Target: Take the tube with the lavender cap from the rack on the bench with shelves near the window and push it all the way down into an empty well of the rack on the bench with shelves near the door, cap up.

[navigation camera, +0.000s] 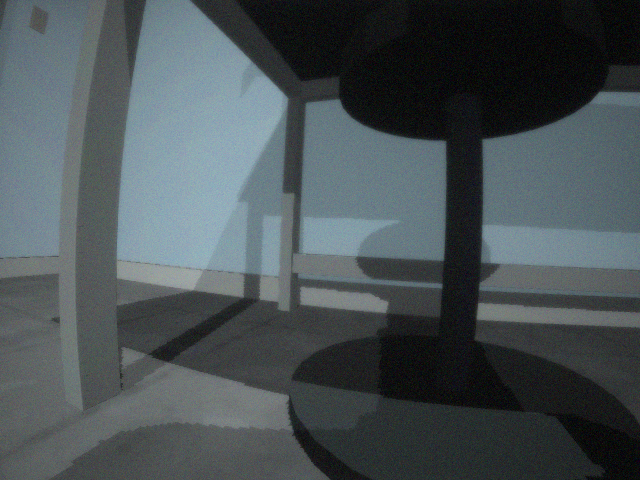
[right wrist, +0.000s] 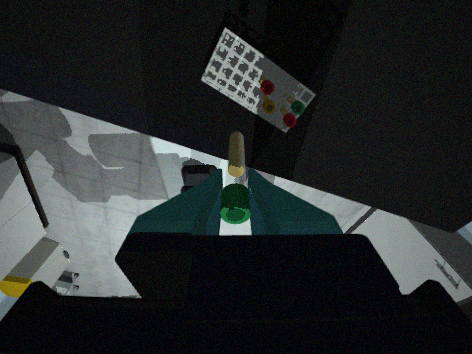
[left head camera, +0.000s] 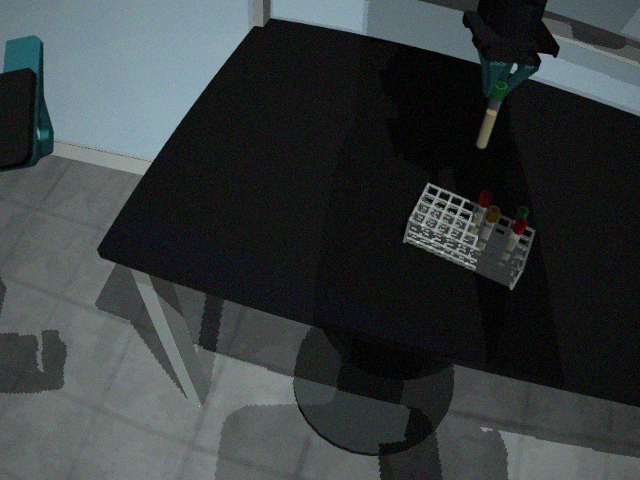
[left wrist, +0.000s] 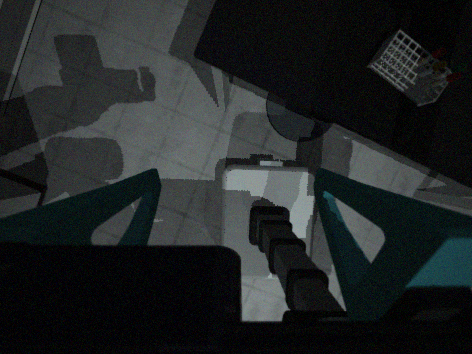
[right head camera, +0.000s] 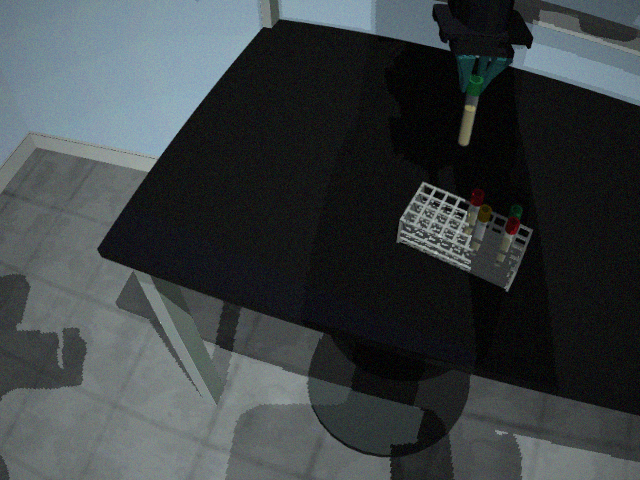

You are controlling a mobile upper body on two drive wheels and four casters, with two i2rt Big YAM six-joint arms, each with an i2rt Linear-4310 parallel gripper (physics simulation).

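Frame: origin at the left arm's base, x ahead, y left, z up, level; metres.
Seen in the pictures: left gripper, fingertip midpoint: (left wrist: 237, 177); right gripper, fingertip midpoint: (right wrist: 235, 176) (left head camera: 492, 94) (right head camera: 470, 89).
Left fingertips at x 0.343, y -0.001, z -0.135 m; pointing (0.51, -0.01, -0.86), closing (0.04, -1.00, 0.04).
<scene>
Offsets run from my left fingertips to a thing's top centre. "spot": to the spot under its first point. Level surfaces: height alone.
My right gripper (left head camera: 496, 93) (right head camera: 474, 90) (right wrist: 235, 176) is shut on a green-capped tube {dx +0.264, dy -0.450, dz -0.160 m} (left head camera: 485, 129) (right head camera: 466, 125) (right wrist: 236, 152) with tan contents. The tube is cap up, leaning slightly, in the air above and behind the rack as the head views show it. The white rack {dx +0.282, dy -0.494, dz -0.455 m} (left head camera: 496, 258) (right head camera: 488, 263) (left wrist: 420, 95) (right wrist: 285, 75) stands on the black bench top {dz -0.513 m} (left head camera: 232, 180) (right head camera: 232, 180). It holds two red-capped tubes, an amber-capped tube and another green-capped tube; several wells at its left are empty. No lavender cap shows. My left gripper (left wrist: 237, 177) is open and empty, off the bench's left side.
A round stool {spot: dx +0.216, dy -0.390, dz -1.245 m} (left head camera: 361, 428) (right head camera: 377, 428) (navigation camera: 439, 439) stands at the bench's near edge, partly under it. A pale bench leg (left head camera: 175, 341) (right head camera: 180, 341) (navigation camera: 95, 206) stands left of it. A wall (left head camera: 129, 62) (right head camera: 129, 62) (navigation camera: 180, 155) runs behind the bench.
</scene>
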